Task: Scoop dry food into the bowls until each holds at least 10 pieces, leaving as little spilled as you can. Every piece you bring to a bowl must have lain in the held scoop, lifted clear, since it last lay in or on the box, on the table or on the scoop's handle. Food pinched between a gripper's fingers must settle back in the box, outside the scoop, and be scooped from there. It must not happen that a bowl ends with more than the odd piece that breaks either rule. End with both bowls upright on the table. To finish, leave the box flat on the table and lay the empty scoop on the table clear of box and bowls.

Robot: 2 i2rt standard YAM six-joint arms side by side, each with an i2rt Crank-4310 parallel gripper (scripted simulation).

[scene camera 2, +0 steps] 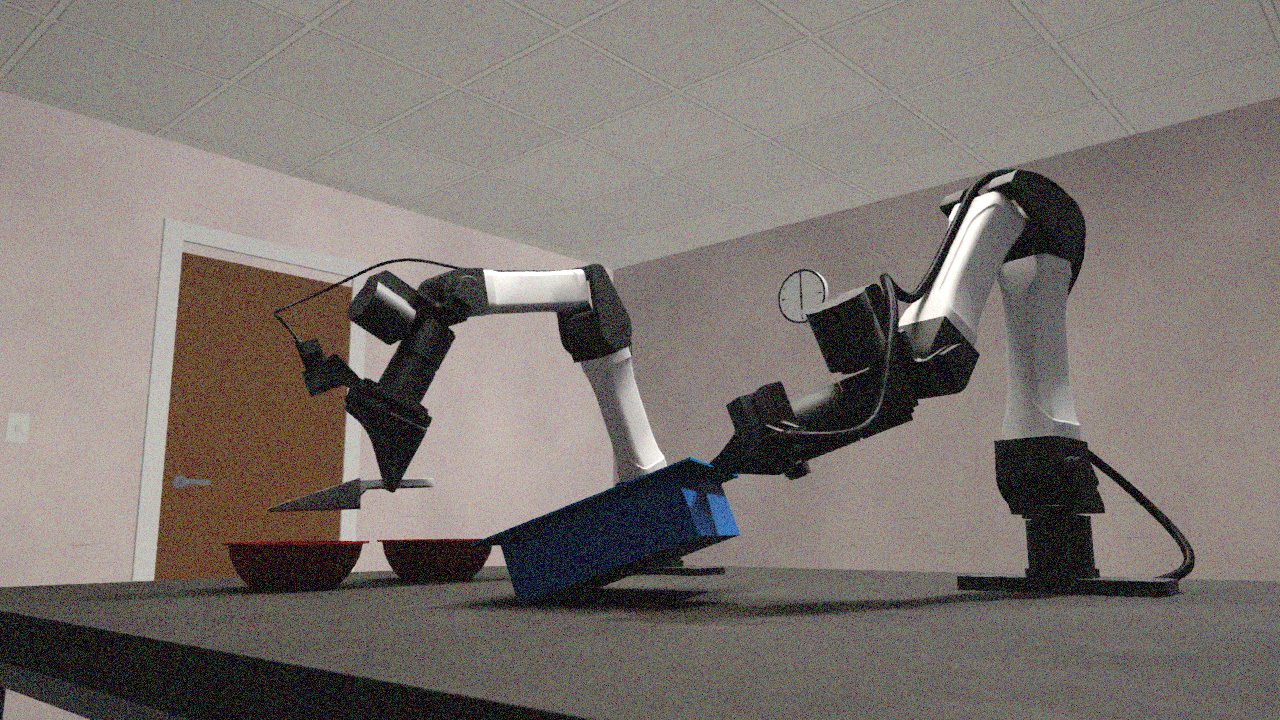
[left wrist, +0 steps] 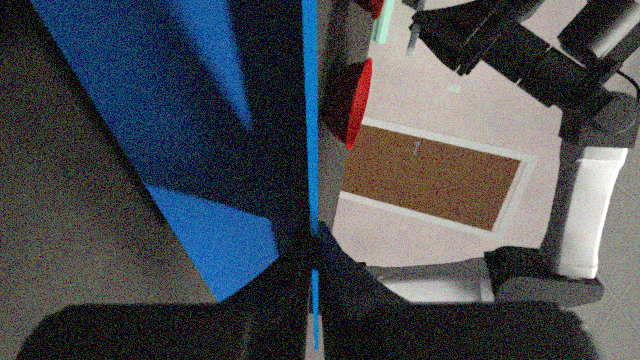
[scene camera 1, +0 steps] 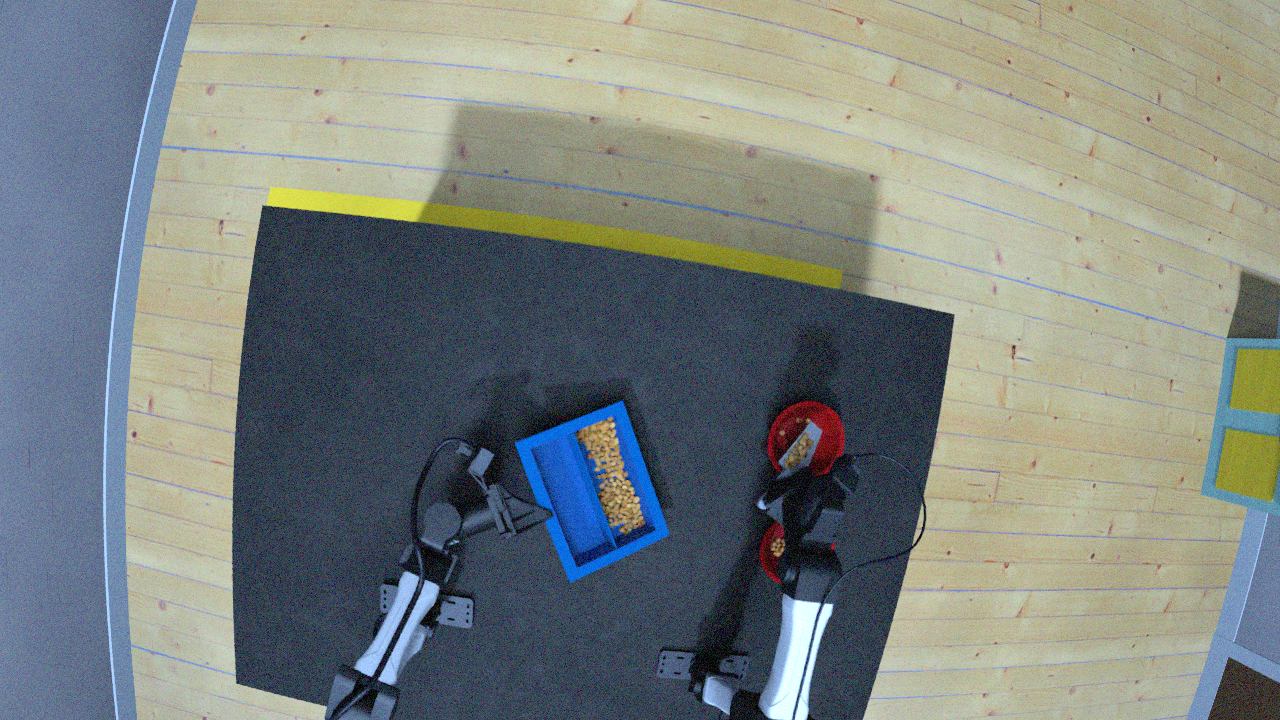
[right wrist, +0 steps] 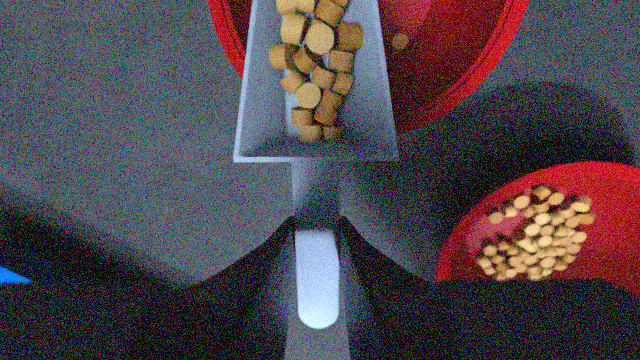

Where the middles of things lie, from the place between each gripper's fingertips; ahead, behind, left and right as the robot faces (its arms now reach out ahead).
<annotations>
Right now my right hand (scene camera 2: 388,489) is 32 cm to the right of the blue box (scene camera 2: 669,513), 10 cm past it and 5 cm above it.
My left hand (scene camera 2: 702,475) is 50 mm short of the blue box, 70 mm to the left of it and 50 mm above it.
</annotations>
